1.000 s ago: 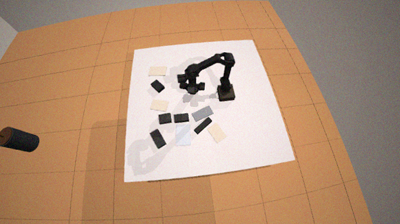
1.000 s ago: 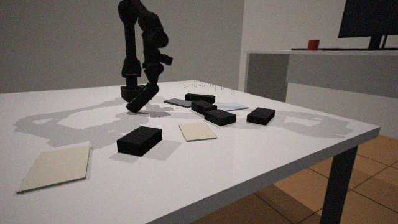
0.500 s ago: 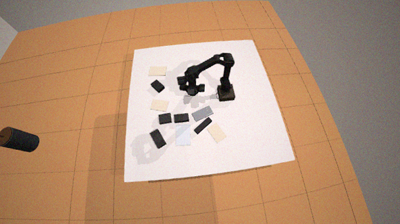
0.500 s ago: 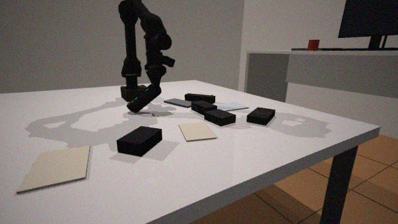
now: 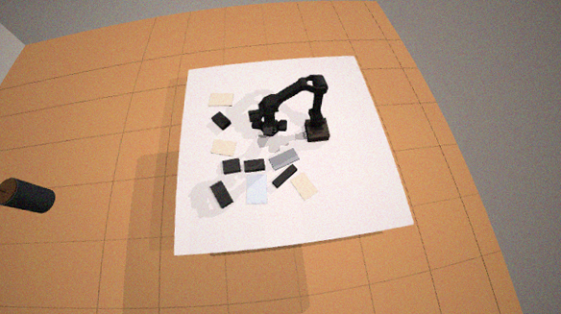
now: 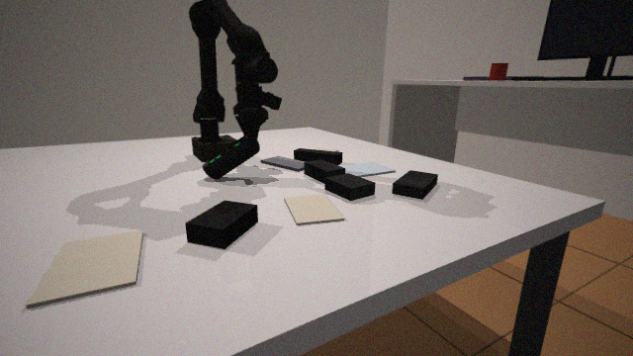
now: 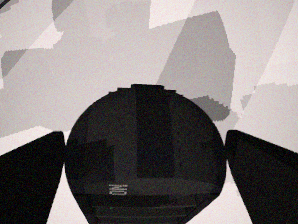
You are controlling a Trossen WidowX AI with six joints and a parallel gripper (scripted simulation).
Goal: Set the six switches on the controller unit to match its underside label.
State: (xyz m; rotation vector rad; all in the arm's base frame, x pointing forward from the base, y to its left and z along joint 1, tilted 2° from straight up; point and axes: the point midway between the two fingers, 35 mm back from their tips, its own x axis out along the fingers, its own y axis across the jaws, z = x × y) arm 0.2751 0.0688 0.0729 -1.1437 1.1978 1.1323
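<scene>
The grey plate is 8 cm behind my gripper tip, 13 cm to the left of it and 8 cm below it. Also, from my gripper tip: long dark block: 8 cm behind, 24 cm to the left, 7 cm below; then pale blue plate: 7 cm ahead, 31 cm to the left, 9 cm below.
</scene>
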